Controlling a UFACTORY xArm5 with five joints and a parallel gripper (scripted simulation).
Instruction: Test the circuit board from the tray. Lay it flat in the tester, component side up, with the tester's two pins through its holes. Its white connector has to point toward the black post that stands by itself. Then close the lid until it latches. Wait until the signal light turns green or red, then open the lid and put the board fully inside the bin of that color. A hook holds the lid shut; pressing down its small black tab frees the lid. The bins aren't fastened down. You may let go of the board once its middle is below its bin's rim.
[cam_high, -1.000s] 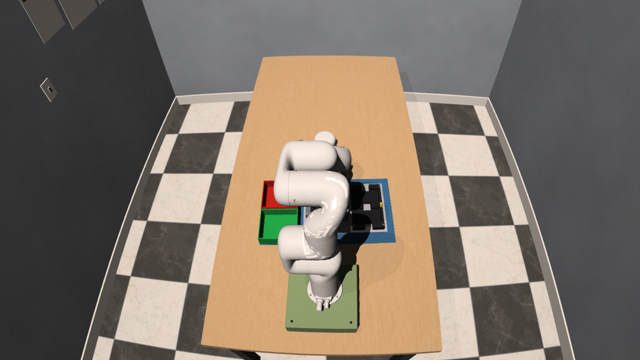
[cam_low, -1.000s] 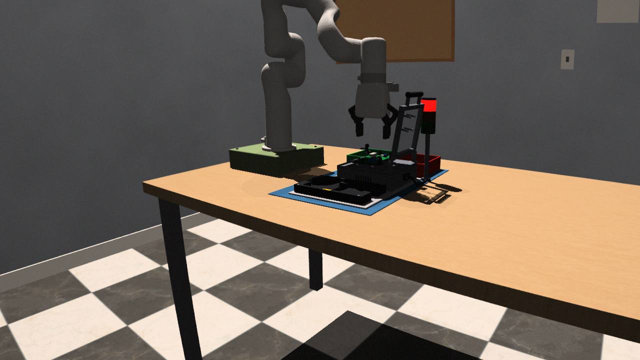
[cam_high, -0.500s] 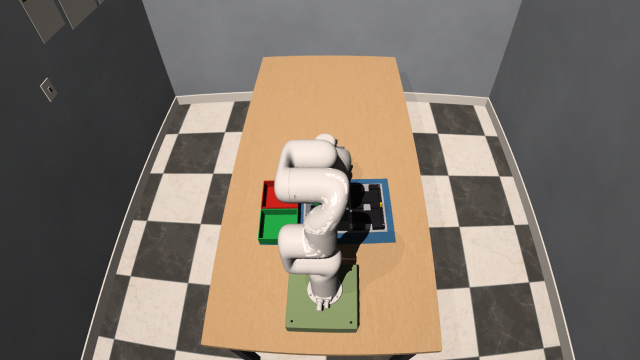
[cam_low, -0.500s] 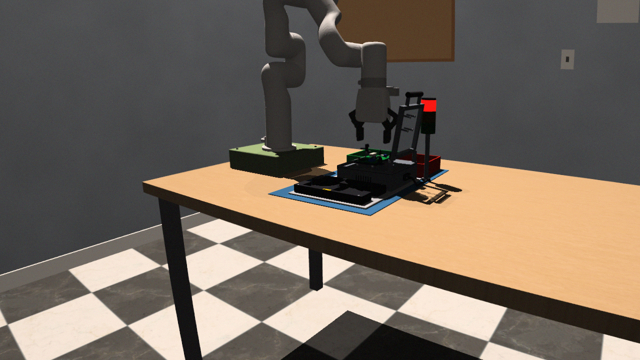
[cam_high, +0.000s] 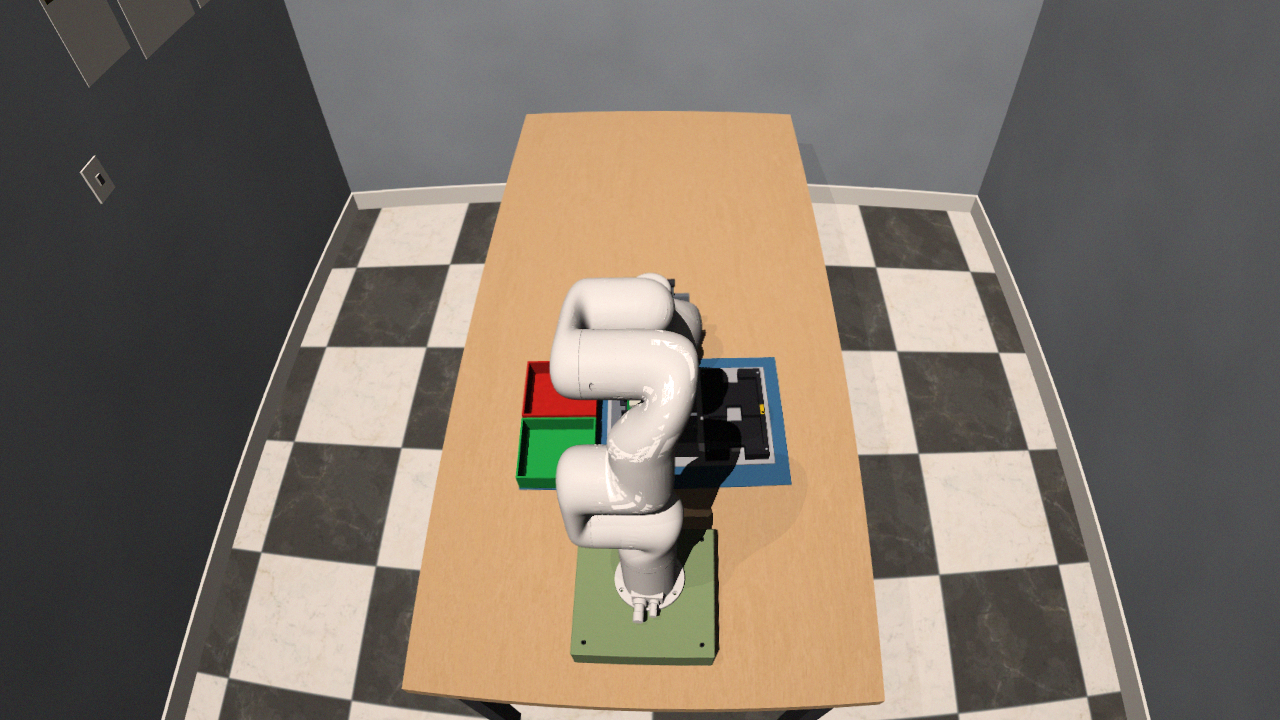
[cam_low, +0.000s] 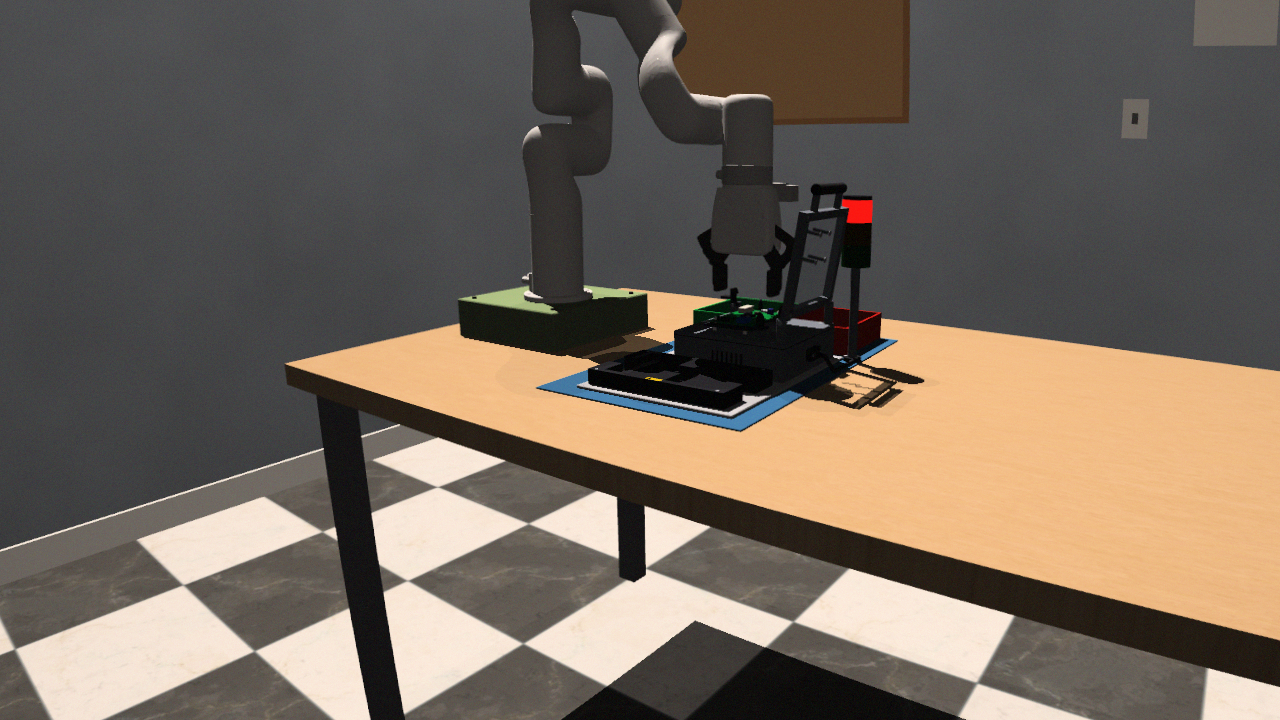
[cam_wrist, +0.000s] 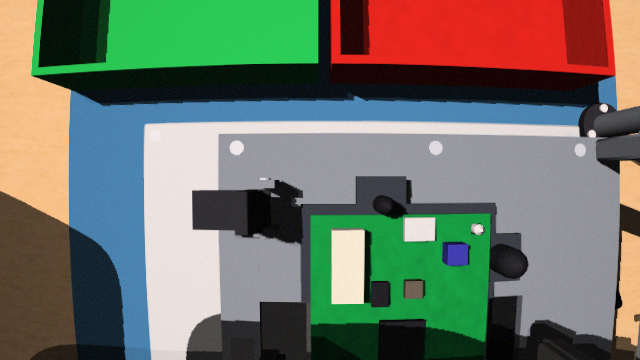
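The green circuit board is 4 cm below my hand. The rest, counted from my hand: black tab: 7 cm behind, 5 cm to the left, 3 cm below; tester lid: 12 cm ahead, 1 cm to the left, 7 cm above; red bin: 3 cm ahead, 20 cm to the left, 10 cm below.
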